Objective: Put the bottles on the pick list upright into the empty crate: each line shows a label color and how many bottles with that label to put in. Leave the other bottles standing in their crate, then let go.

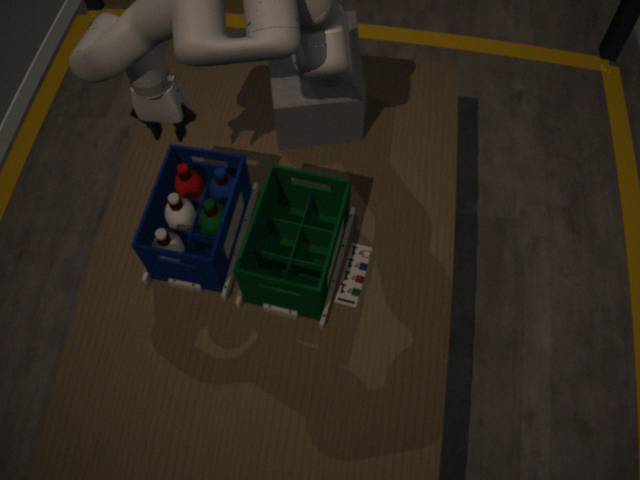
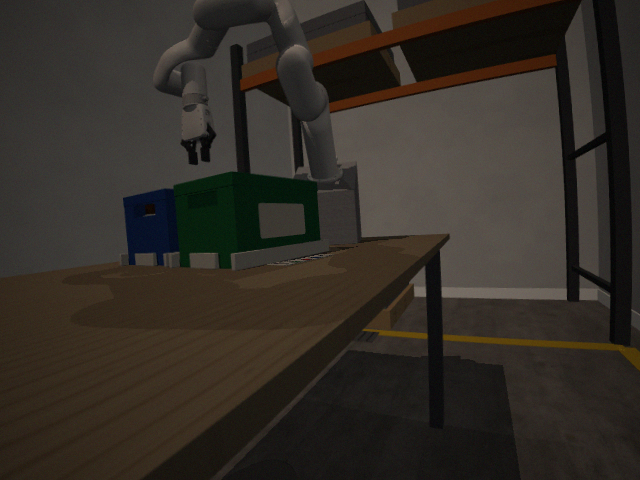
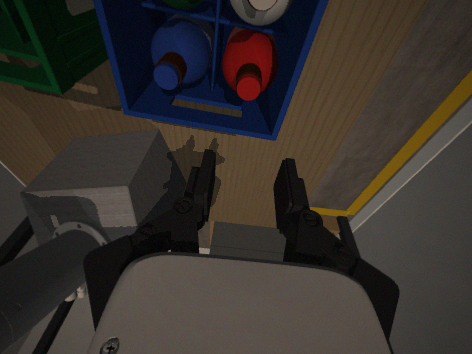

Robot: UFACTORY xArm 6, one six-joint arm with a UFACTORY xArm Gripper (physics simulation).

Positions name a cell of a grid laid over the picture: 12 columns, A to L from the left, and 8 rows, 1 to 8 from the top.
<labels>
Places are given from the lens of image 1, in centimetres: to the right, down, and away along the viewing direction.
green bottle (image 1: D4): -25, -5, 137
pick list (image 1: G5): 9, 4, 146
</labels>
